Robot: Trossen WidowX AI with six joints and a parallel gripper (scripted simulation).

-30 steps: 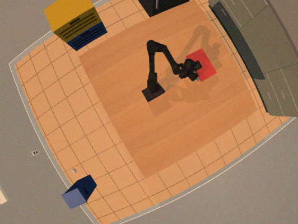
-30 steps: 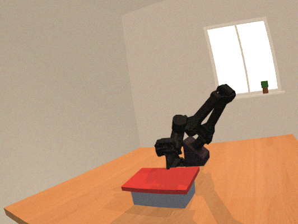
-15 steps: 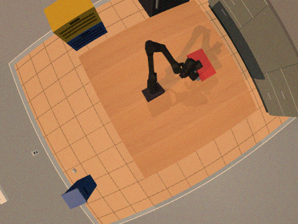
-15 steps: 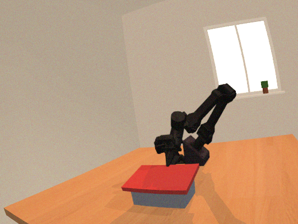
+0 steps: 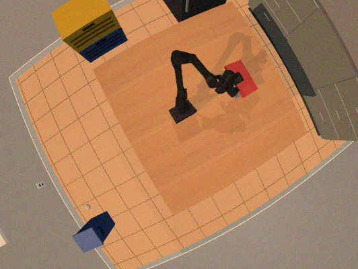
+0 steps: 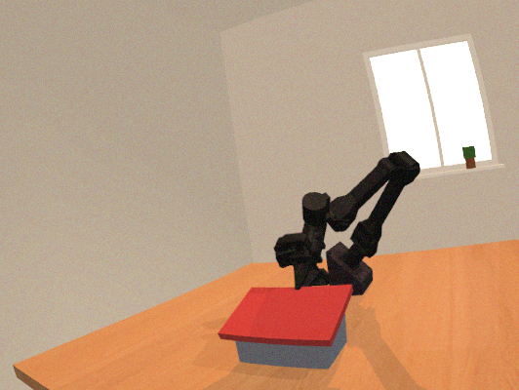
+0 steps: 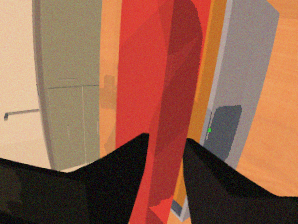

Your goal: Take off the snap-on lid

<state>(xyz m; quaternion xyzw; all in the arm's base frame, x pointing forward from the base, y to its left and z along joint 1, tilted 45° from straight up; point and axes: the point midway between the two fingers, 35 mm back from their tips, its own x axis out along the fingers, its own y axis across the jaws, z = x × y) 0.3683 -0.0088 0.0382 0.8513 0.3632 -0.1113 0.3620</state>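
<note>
Right now the red lid is 8 cm ahead of my gripper tip, 1 cm to the left of it and 2 cm below it. From my gripper tip the other things lie so: grey-blue storage box: 6 cm ahead, 8 cm below.
</note>
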